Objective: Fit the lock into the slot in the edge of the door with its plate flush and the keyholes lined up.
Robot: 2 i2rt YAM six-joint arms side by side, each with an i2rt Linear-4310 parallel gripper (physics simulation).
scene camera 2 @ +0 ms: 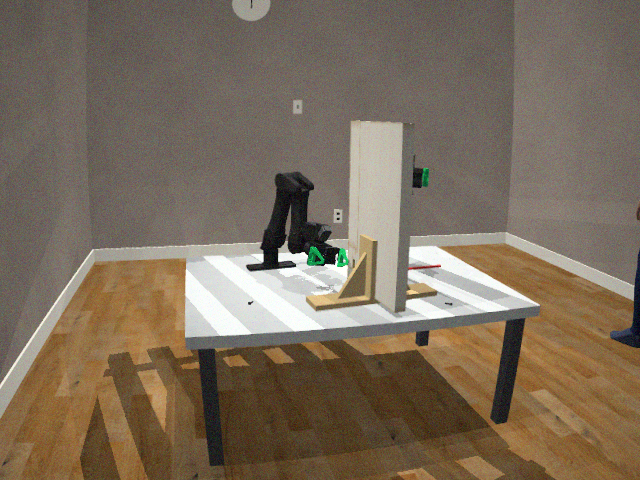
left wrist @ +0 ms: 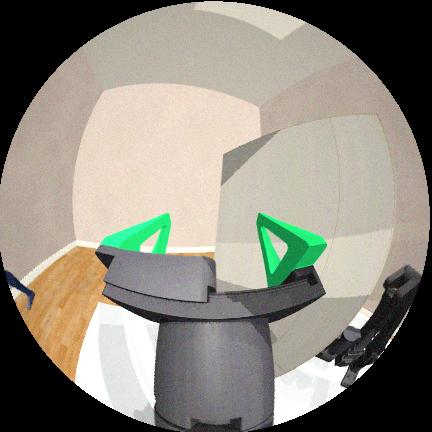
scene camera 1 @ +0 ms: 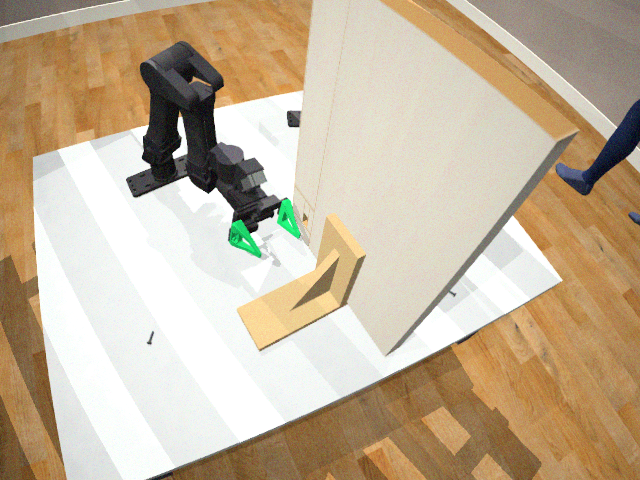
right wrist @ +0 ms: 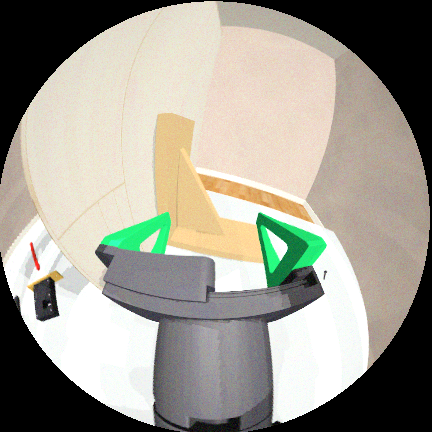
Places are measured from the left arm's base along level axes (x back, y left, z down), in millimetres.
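Where they show: left gripper, fingertip midpoint: [left wrist: 213,217]; right gripper, fingertip midpoint: [scene camera 2: 336,262] [scene camera 1: 280,246] [right wrist: 213,216]; right arm's base at its link origin: [scene camera 2: 271,267] [scene camera 1: 165,174].
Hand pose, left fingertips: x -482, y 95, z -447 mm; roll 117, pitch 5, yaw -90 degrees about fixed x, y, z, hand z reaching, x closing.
Note:
After its pixels a point has its place.
The pale door [scene camera 1: 413,155] @[x -616, y -13, z -464 mm] [scene camera 2: 376,206] @[x -590, y -24, z -328 mm] [left wrist: 300,200] @[x -498, y -24, z -478 mm] [right wrist: 100,125] @[x -443, y -94, z -205 mm] stands upright. A small opening [scene camera 1: 305,218] @[x -428, y -93, z -81 mm] shows low in its face near the left edge in scene camera 1. The lock [right wrist: 46,300], black with a brass-coloured plate, lies on the table at the lower left of the right wrist view, beyond the door. My right gripper [scene camera 1: 279,246] @[x -519, y -155, z -116 mm] [scene camera 2: 328,257] @[x -519, y -155, z -116 mm] [right wrist: 213,216] @[x -519, y -155, z -116 mm] is open and empty, low beside the door, apart from the lock. My left gripper [scene camera 2: 425,177] [left wrist: 213,217] @[x -482, y 95, z -447 mm] is open and empty, high on the door's other side, partly hidden in scene camera 2.
A wooden bracket [scene camera 1: 343,242] @[x -576, y -52, z -211 mm] [scene camera 2: 368,268] @[x -594, y -43, z -120 mm] [right wrist: 172,165] @[x -540, y -69, z -147 mm] supports the door; another bracket's foot [scene camera 2: 426,290] @[x -501, y 169, z -18 mm] shows behind. A red stick [scene camera 2: 423,267] @[x -152, y 195, z -4 mm] [right wrist: 34,256] lies beyond. Small screws [scene camera 1: 150,337] @[x -657, y -428, z -6 mm] [scene camera 2: 250,302] @[x -668, y -427, z -8 mm] lie away from the door. A person's leg [scene camera 1: 615,149] [left wrist: 22,290] shows beyond the table.

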